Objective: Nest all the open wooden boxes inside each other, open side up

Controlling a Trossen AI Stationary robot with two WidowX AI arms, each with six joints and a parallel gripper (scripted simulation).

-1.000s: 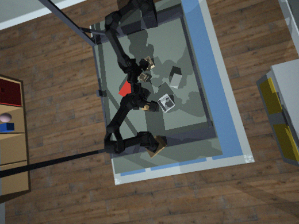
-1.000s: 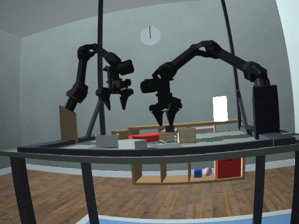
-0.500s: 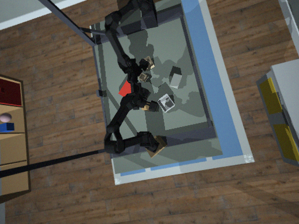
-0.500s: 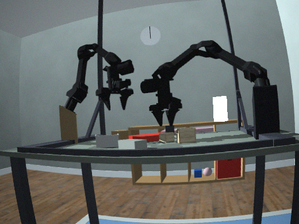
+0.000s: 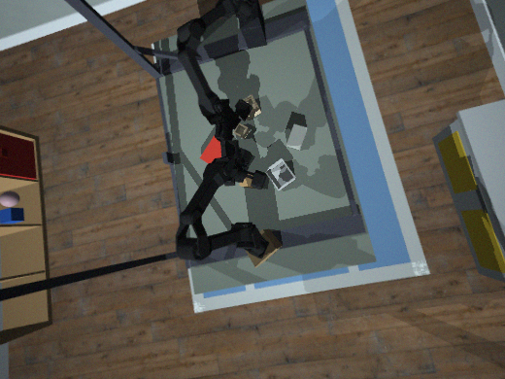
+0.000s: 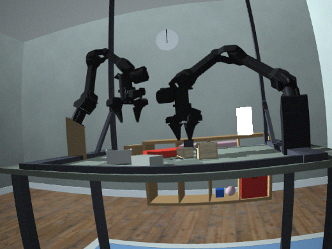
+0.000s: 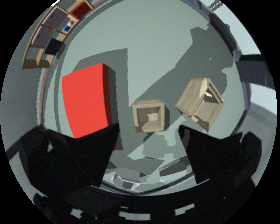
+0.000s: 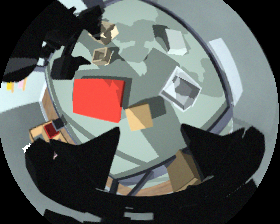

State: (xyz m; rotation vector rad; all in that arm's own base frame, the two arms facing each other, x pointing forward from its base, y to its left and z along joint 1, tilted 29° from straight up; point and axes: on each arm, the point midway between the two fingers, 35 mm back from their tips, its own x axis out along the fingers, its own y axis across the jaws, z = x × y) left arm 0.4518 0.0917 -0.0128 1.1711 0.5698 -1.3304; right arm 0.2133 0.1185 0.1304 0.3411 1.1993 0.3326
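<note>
Right now my left hand is 110 mm to the left of the flat red box, 90 mm above it and 80 mm past it. Also, from my left hand: white block: 240 mm ahead, 90 mm below, 50 mm to the right; grey open box: 210 mm to the right, 160 mm ahead, 80 mm below.
</note>
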